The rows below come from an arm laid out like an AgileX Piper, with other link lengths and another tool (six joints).
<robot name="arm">
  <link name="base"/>
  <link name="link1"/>
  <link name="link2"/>
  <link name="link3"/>
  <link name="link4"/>
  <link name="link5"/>
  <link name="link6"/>
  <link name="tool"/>
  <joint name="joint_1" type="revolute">
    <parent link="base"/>
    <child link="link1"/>
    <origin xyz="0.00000 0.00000 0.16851" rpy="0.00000 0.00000 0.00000"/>
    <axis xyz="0 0 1"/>
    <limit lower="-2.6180" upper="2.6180"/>
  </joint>
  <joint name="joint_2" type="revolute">
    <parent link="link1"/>
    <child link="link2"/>
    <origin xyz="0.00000 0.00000 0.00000" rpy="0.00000 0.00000 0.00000"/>
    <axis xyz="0 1 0"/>
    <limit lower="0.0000" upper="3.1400"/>
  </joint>
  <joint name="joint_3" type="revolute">
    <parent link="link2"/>
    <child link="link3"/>
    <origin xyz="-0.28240 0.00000 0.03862" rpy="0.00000 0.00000 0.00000"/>
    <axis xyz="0 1 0"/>
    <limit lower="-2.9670" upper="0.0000"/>
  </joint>
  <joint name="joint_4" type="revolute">
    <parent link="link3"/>
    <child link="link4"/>
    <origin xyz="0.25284 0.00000 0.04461" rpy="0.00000 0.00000 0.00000"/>
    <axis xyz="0.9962 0 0.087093"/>
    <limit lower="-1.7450" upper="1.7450"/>
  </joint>
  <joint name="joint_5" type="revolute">
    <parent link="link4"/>
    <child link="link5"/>
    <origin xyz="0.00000 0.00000 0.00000" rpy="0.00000 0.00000 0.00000"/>
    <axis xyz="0 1 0"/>
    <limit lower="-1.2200" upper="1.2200"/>
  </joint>
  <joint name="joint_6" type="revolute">
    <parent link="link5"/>
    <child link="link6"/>
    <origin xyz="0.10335 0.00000 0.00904" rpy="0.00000 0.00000 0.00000"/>
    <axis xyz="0.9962 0 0.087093"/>
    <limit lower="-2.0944" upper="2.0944"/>
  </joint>
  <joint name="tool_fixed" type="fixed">
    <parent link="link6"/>
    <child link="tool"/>
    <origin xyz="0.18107 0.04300 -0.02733" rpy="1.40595 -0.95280 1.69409"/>
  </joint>
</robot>
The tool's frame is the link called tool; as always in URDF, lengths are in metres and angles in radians.
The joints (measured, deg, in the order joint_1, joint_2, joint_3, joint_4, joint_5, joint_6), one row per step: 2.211 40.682 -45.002 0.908 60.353 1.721; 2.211 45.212 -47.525 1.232 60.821 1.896; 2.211 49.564 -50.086 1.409 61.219 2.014; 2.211 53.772 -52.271 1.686 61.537 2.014; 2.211 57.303 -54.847 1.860 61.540 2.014; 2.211 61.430 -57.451 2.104 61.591 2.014; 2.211 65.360 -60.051 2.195 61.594 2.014; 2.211 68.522 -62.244 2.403 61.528 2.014; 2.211 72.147 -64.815 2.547 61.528 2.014; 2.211 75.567 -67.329 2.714 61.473 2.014; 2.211 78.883 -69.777 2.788 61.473 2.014; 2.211 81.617 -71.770 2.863 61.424 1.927; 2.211 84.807 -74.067 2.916 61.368 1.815; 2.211 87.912 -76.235 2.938 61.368 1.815; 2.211 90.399 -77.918 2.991 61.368 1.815; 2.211 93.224 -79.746 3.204 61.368 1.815; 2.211 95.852 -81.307 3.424 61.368 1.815; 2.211 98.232 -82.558 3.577 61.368 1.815
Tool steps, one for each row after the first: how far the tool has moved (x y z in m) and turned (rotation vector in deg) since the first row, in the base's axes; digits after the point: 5 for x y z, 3 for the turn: 0.00882 0.00198 -0.00015 0.331 2.492 -0.083; 0.01853 0.00328 -0.00038 0.489 4.691 -0.153; 0.02746 0.00492 -0.00331 0.670 7.041 -0.125; 0.03935 0.00619 -0.00137 0.805 8.006 -0.113; 0.05179 0.00781 -0.00286 0.985 9.588 -0.102; 0.06466 0.00873 -0.00471 1.024 10.924 -0.110; 0.07590 0.01012 -0.00618 1.196 11.834 -0.107; 0.08885 0.01129 -0.00868 1.299 12.893 -0.112; 0.10180 0.01256 -0.01137 1.433 13.750 -0.117; 0.11421 0.01338 -0.01497 1.473 14.620 -0.128; 0.12447 0.01406 -0.01872 1.476 15.310 -0.065; 0.13625 0.01467 -0.02405 1.439 16.143 0.016; 0.14708 0.01519 -0.03048 1.426 17.080 0.000; 0.15536 0.01576 -0.03644 1.449 17.886 -0.014; 0.16418 0.01708 -0.04408 1.625 18.890 -0.029; 0.17146 0.01838 -0.05246 1.806 19.964 -0.049; 0.17699 0.01930 -0.06136 1.917 21.097 -0.075
